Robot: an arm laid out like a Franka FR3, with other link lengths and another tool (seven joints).
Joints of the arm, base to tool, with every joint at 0 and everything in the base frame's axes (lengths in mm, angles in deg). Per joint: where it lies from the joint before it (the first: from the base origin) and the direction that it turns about. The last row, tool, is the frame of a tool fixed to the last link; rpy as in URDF.
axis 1: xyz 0 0 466.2 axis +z
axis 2: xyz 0 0 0 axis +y
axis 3: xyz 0 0 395 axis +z
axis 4: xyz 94.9 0 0 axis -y
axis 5: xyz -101.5 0 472.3 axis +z
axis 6: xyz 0 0 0 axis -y
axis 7: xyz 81.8 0 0 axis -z
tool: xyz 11 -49 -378.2 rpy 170.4 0 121.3
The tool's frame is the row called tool.
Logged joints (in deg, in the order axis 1, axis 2, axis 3, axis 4, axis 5, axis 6, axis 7), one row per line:
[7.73, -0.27, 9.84, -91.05, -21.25, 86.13, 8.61]
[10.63, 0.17, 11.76, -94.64, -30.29, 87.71, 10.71]
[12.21, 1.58, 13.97, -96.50, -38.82, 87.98, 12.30]
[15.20, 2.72, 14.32, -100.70, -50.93, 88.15, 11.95]
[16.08, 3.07, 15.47, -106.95, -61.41, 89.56, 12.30]
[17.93, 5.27, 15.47, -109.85, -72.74, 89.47, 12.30]
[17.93, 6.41, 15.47, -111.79, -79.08, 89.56, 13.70]
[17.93, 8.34, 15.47, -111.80, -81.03, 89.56, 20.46]
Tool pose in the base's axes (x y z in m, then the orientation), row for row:
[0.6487, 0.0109, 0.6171, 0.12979, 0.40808, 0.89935, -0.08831]
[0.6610, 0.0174, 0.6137, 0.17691, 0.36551, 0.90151, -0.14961]
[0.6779, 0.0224, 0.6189, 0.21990, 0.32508, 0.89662, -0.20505]
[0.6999, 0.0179, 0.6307, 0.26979, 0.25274, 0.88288, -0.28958]
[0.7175, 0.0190, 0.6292, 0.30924, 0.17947, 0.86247, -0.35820]
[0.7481, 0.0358, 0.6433, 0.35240, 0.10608, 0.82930, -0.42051]
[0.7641, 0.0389, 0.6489, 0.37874, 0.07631, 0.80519, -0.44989]
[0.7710, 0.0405, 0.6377, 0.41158, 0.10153, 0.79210, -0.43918]
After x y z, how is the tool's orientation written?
As a quaternion, w x y z.
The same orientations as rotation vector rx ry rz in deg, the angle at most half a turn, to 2 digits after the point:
[67.94, 149.74, -14.70]
[59.28, 146.21, -24.26]
[51.52, 142.09, -32.49]
[39.03, 136.34, -44.72]
[27.17, 130.57, -54.23]
[15.73, 122.94, -62.34]
[11.17, 117.88, -65.86]
[14.64, 114.20, -63.32]

